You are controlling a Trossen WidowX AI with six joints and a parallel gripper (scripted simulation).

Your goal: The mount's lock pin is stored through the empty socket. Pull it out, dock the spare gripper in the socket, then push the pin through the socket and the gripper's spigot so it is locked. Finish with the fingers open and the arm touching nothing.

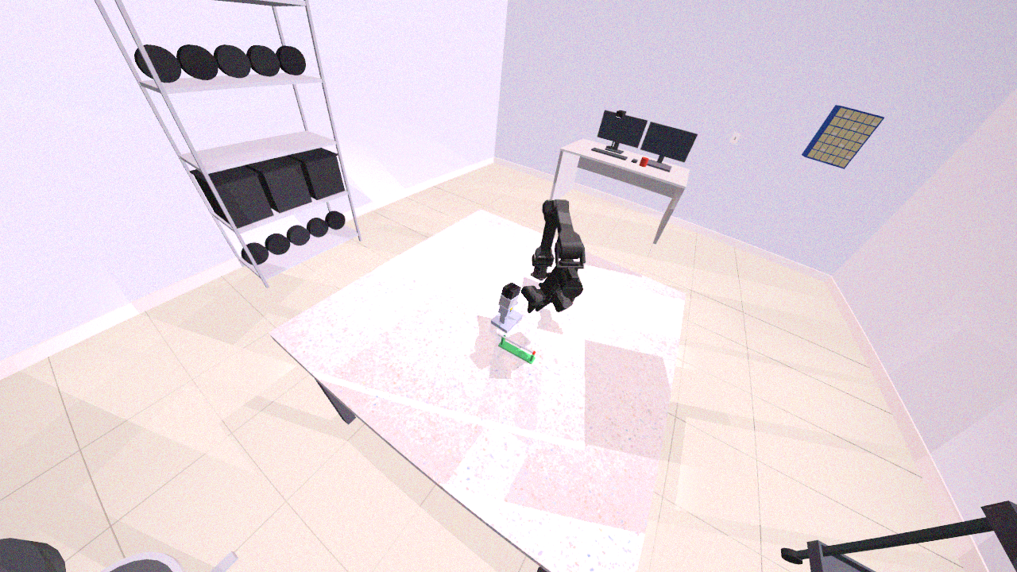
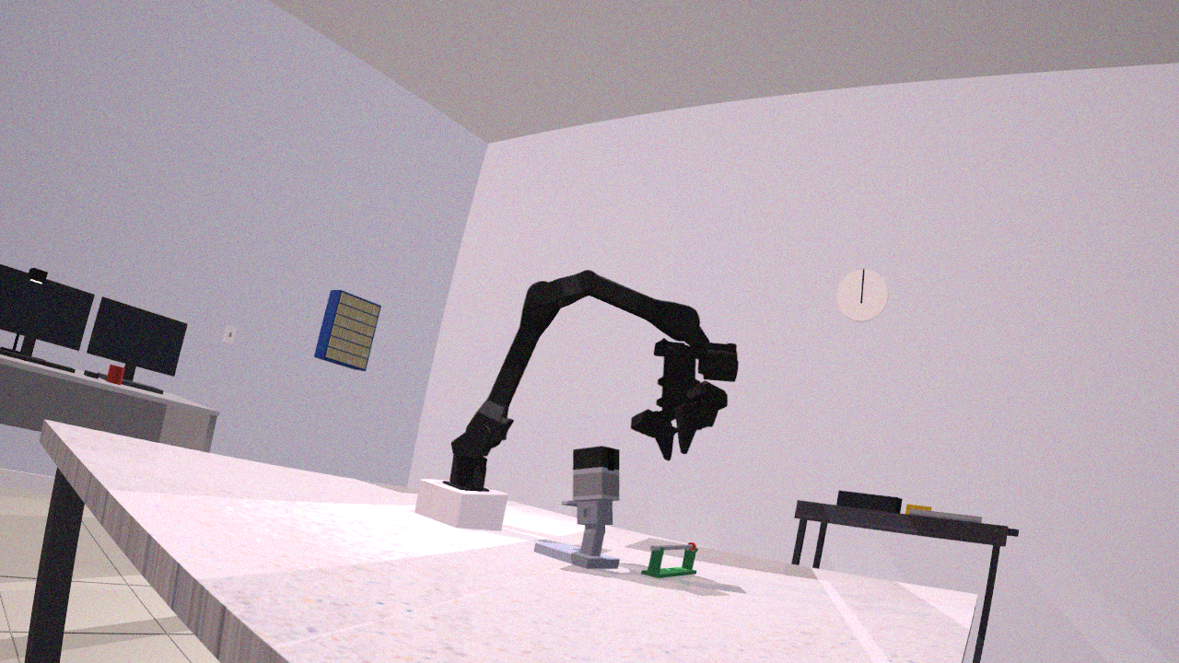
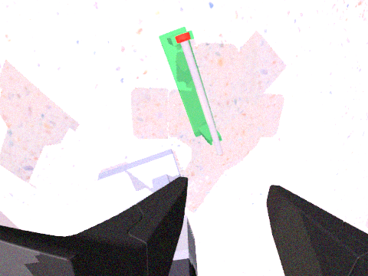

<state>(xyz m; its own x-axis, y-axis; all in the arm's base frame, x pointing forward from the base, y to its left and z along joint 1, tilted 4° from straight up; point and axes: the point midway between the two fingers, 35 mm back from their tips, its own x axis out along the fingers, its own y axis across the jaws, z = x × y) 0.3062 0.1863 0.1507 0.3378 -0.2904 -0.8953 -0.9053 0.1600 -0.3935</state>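
Right now the cradle is 40 mm ahead of my gripper tip and 170 mm below it. The rest, counted from my gripper tip: spare gripper 40 mm behind, 130 mm to the right, 70 mm below; then grey mount 50 mm behind, 130 mm to the right, 140 mm below.
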